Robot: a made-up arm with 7 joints.
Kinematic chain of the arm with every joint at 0, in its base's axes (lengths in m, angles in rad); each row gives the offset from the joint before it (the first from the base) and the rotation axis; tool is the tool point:
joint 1: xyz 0.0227 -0.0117 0.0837 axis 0 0.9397 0.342
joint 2: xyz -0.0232 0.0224 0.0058 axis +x
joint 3: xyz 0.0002 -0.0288 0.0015 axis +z
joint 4: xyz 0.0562 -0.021 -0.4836 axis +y
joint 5: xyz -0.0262 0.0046 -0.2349 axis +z
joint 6: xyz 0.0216 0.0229 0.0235 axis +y
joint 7: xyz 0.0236 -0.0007 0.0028 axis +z
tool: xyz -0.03 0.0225 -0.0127
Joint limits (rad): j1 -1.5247..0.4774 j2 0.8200..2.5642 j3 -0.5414..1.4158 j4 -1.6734..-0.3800 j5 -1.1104..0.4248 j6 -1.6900..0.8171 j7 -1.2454..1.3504
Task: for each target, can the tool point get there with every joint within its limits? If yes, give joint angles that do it. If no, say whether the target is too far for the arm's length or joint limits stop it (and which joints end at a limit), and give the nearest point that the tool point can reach.
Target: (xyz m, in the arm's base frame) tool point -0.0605 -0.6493 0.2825
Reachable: no: joint limits stop it (at a limit: joint 2, joint 3, joint 4, joint 7) | nearest point -0.0684 0.0225 0.5677 | short by 0.730 m
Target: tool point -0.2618 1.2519 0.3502
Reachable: no: too far | nearest point -0.1010 0.7132 0.2182 | short by 0.577 m
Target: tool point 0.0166 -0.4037 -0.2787
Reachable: no: joint limits stop it (at a limit: joint 2, joint 3, joint 4, joint 5, joint 7) | nearest point 0.0081 0.1829 -0.3727 | short by 0.594 m
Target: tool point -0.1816 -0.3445 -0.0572
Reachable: no: joint limits stop it (at a limit: joint 1, joint 2, joint 3, joint 4, joint 7) | nearest point -0.4132 0.1617 0.1956 | short by 0.611 m
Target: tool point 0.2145 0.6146 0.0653
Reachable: yes | joints 0.1820 1.6995 -0.0620 -1.0684 -0.4186 -1.3271 0.9905
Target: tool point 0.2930 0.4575 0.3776
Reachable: yes | joints -1.1543 1.3964 0.3971 -1.3322 -0.1309 0.2420 0.3591
